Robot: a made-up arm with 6 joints.
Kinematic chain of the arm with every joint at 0, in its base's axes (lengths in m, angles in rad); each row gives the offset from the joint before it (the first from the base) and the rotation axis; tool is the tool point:
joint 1: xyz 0 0 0.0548 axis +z
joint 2: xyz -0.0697 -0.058 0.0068 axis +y
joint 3: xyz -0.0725 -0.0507 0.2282 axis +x
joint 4: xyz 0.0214 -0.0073 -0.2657 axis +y
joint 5: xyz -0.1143 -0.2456 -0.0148 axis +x
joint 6: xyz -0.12 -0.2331 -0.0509 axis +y
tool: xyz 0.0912 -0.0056 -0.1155
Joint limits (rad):
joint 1: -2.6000..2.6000
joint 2: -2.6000..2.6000
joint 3: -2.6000..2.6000
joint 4: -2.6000..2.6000
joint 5: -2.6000..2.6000
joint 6: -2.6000..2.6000
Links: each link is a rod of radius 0.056 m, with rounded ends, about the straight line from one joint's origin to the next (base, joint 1, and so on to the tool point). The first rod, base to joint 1, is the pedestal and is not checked.
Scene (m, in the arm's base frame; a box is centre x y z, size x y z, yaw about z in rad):
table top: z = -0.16
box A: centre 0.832 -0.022 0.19 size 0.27 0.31 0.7 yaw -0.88
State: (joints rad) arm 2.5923 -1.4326 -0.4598 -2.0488 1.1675 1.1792
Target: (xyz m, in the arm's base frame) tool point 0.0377 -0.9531 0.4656
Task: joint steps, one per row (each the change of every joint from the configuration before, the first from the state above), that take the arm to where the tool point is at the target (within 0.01 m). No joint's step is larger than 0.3 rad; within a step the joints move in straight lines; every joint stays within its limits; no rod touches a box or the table.
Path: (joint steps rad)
1: -0.2645 -0.0365 -0.0386 -0.1080 0.0314 0.0973
2: -0.2645 -0.0364 -0.0386 -0.1079 0.0314 0.0972
3: -0.2645 -0.0365 -0.0386 -0.1080 0.0314 0.0973
4: -0.2645 -0.0364 -0.0386 -0.1080 0.0314 0.0973
5: -0.0692 0.0057 -0.1564 0.2479 -0.1466 0.0426
6: -0.0692 0.0057 -0.1564 0.2478 -0.1467 0.0426
7: -0.0691 0.0057 -0.1564 0.2479 -0.1467 0.0426
8: -0.0692 0.0056 -0.1564 0.2479 -0.1466 0.0426
9: -0.0692 0.0057 -0.1564 0.2478 -0.1467 0.0426
10: -0.0667 0.0888 -0.2472 -0.2643 -0.1012 -0.1356
11: -0.0668 0.0887 -0.2472 -0.2643 -0.1011 -0.1357

